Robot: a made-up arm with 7 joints.
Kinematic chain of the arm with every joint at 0, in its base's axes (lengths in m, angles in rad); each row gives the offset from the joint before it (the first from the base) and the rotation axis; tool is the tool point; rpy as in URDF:
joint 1: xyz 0 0 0 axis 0.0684 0.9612 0.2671
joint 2: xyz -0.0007 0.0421 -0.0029 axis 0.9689 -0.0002 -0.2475
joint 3: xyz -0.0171 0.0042 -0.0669 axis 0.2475 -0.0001 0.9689
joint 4: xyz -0.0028 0 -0.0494 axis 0.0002 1 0
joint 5: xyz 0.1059 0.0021 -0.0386 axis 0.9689 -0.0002 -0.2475
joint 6: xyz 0.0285 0 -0.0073 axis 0.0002 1 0
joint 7: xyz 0.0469 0 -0.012 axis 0.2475 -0.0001 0.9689
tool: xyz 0 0 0 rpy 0 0.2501 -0.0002
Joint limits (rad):
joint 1: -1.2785..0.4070
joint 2: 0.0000..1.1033
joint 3: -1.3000..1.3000
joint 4: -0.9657..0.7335
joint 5: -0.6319..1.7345
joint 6: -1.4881..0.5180
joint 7: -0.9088..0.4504
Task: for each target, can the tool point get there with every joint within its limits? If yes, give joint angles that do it. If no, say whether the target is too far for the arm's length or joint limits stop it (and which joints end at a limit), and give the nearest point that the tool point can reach.
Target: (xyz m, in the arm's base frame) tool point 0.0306 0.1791 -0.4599
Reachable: no: too far | nearest point 0.0204 0.1296 -0.2837 | short by 0.183 m
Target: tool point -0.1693 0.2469 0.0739
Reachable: no: joint limits stop it (at a limit: joint 1, joint 2, joint 3, joint 6) | nearest point -0.0494 0.1817 0.1173 | short by 0.143 m
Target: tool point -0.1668 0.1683 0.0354
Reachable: no: joint limits stop it (at a limit: joint 1, joint 2, joint 3, joint 6) | nearest point -0.0703 0.1208 0.0991 | short by 0.125 m
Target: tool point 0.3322 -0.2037 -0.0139
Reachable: no: too far | nearest point 0.2474 -0.1192 -0.0303 | short by 0.121 m
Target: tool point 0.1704 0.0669 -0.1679
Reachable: yes | joints -0.5245 0.9758 -0.7044 0.1468 1.5256 -0.9190 -0.5600
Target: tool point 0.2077 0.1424 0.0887
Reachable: yes | joints -0.9264 0.7602 0.4196 0.0088 0.4487 -0.0722 -0.6052
